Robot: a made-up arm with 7 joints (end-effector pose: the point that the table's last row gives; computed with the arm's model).
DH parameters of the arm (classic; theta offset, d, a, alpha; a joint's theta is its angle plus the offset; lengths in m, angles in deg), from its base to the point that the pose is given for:
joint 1: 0 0.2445 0 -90
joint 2: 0 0 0 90
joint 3: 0 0.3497 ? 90
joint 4: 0 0 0.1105 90
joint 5: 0 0.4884 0 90
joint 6: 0 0 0.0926 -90
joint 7: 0 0.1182 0 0
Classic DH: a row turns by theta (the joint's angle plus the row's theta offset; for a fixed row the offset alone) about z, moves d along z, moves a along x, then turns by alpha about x.
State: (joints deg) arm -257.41 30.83 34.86 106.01 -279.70 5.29 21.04
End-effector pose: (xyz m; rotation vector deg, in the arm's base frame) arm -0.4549 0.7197 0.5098 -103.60 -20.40 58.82
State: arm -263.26 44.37 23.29 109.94 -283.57 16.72 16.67
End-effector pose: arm -0.2953 0.8618 0.3244 -112.80 -21.36 49.38
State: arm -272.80 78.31 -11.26 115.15 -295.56 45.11 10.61
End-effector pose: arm 0.1396 0.8115 -0.1848 -153.69 -33.32 34.60
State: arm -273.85 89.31 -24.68 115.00 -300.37 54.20 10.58
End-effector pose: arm 0.2632 0.6886 -0.3040 172.08 38.09 -32.84
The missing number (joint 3, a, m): 0.0608
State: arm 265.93 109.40 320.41 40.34 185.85 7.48 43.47
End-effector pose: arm -0.2879 0.2405 -0.0813 -105.38 -25.89 17.19
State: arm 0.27 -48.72 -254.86 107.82 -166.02 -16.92 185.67
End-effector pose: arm -0.5154 0.5791 0.4443 -46.53 -104.74 -71.22
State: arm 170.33 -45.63 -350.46 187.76 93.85 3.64 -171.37
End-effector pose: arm 0.7573 -0.0231 0.8248 -26.49 52.02 -72.54
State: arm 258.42 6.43 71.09 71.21 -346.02 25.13 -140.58
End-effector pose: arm 0.5998 -0.3955 0.4969 90.08 102.17 24.53
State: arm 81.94 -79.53 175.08 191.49 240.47 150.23 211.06
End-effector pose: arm -0.1986 -0.6654 0.5853 -90.23 46.12 66.42
